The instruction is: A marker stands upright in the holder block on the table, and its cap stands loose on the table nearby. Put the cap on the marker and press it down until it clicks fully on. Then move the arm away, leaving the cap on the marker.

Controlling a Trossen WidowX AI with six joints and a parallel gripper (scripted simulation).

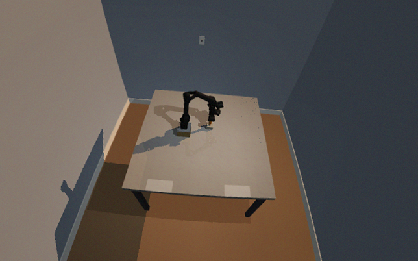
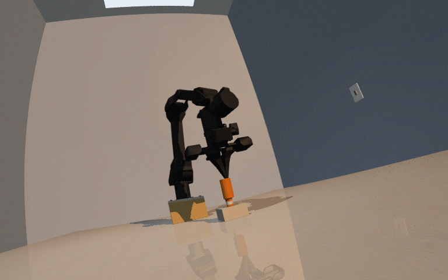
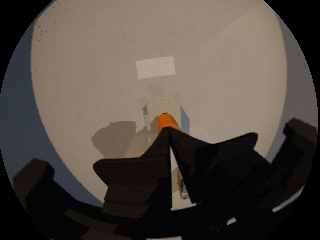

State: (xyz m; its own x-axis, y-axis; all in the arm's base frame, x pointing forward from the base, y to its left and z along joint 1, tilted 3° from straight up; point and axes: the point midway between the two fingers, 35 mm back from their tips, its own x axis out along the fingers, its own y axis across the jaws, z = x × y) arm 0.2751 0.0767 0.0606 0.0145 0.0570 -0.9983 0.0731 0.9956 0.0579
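My gripper tip is 30 mm above the orange cap and 10 mm past it. From my gripper tip the other things lie so: tan holder block (90 mm below, 10 mm behind).
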